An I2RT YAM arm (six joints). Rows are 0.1 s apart.
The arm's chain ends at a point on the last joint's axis. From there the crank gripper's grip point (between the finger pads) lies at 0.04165 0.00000 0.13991 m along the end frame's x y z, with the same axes.
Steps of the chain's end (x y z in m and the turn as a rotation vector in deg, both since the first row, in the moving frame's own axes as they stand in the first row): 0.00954 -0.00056 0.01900 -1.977 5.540 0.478; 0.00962 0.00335 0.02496 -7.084 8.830 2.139; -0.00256 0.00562 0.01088 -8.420 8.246 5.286; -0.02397 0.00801 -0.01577 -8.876 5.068 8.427; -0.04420 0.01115 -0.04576 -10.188 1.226 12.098
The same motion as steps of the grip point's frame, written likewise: 0.02283 0.00459 0.01424 -1.977 5.540 0.478; 0.03019 0.02208 0.01577 -7.084 8.830 2.139; 0.01586 0.03030 0.00171 -8.420 8.246 5.286; -0.01390 0.03618 -0.02211 -8.876 5.068 8.427; -0.04479 0.04463 -0.04965 -10.188 1.226 12.098
